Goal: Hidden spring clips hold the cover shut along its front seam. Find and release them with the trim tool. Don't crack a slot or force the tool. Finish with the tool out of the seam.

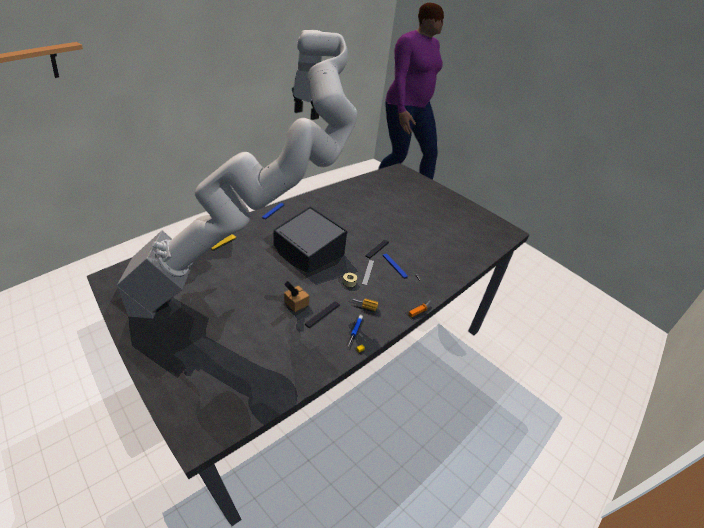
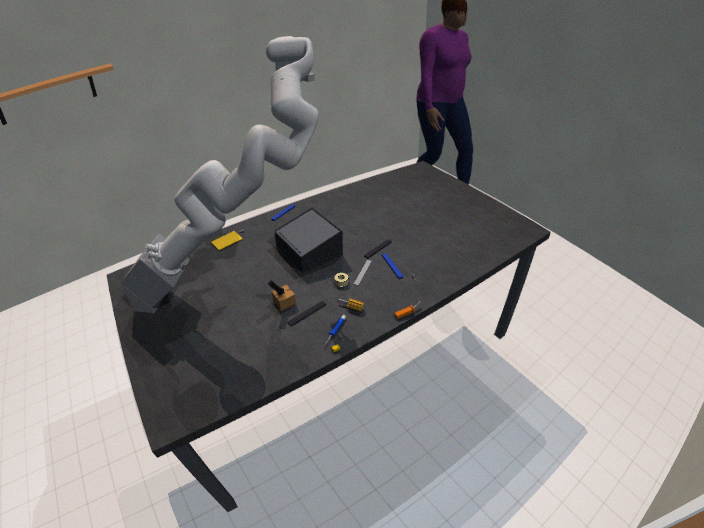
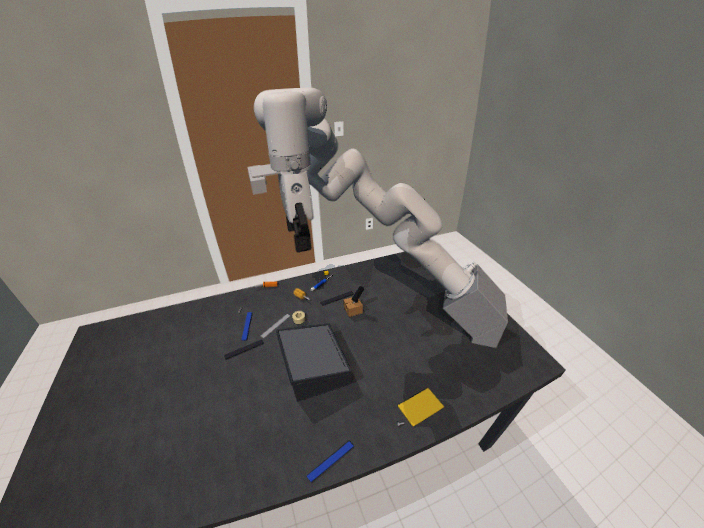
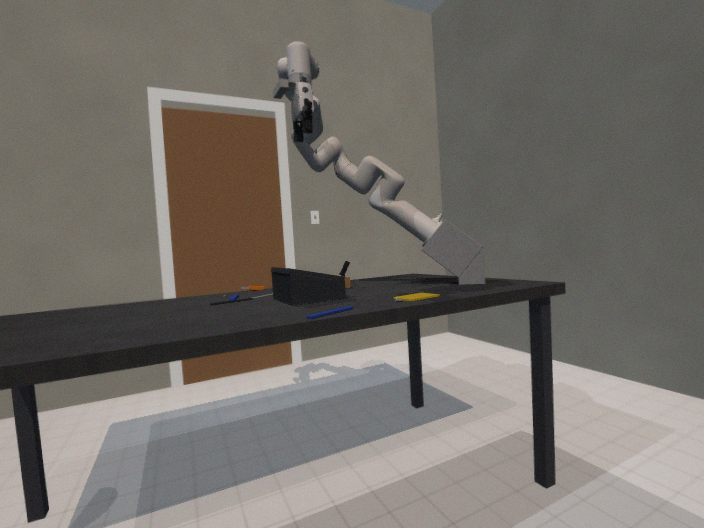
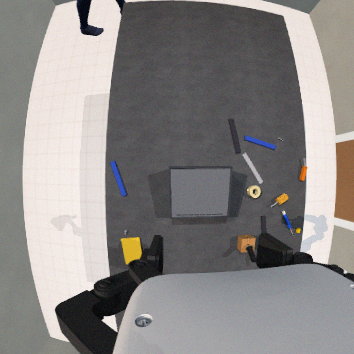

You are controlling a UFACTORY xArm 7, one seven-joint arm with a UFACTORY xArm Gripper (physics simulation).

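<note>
The dark box with a grey sloping cover stands on the table. A thin dashed line of slots runs along the cover's edge on the robot base's side; clips do not show. A black handle, possibly the trim tool's, sticks up slantwise from an orange-brown block. My gripper is open and empty, high above the table, pointing down, away from box and block.
Black strips, blue strips, a grey strip, a tape roll, several small hand tools and a yellow pad lie around the box on the table. A person stands beyond the table's far end.
</note>
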